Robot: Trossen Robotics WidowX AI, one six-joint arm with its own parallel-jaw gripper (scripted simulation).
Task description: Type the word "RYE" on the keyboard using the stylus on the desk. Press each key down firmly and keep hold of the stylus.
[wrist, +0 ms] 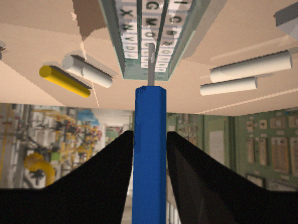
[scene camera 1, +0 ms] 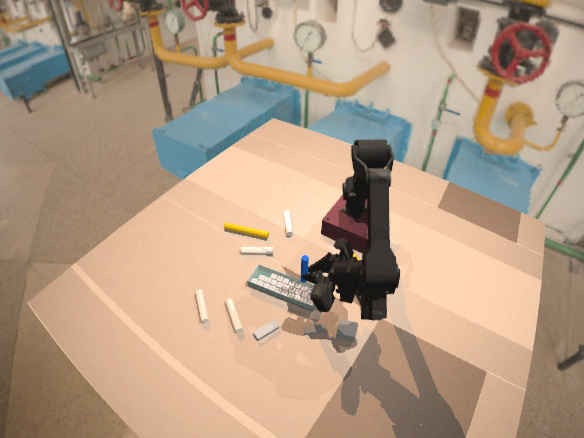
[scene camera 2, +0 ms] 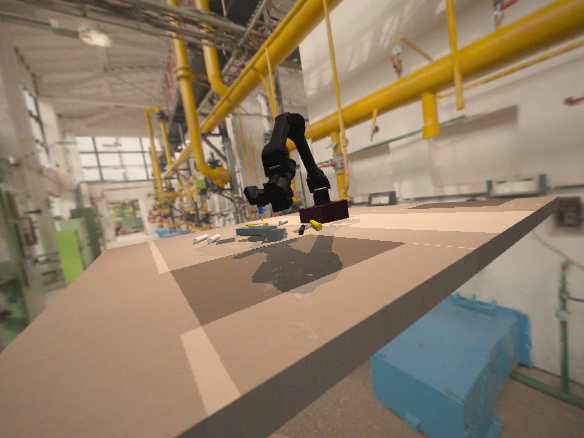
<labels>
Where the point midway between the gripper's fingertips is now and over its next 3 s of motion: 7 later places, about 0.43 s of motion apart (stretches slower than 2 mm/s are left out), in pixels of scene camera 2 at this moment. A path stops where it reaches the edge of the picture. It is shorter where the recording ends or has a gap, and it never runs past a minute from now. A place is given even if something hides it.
My gripper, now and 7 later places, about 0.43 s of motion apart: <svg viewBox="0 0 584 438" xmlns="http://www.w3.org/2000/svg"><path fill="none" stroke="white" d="M259 206L261 210L261 212L262 214L262 215L262 214L260 206L263 205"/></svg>
</labels>
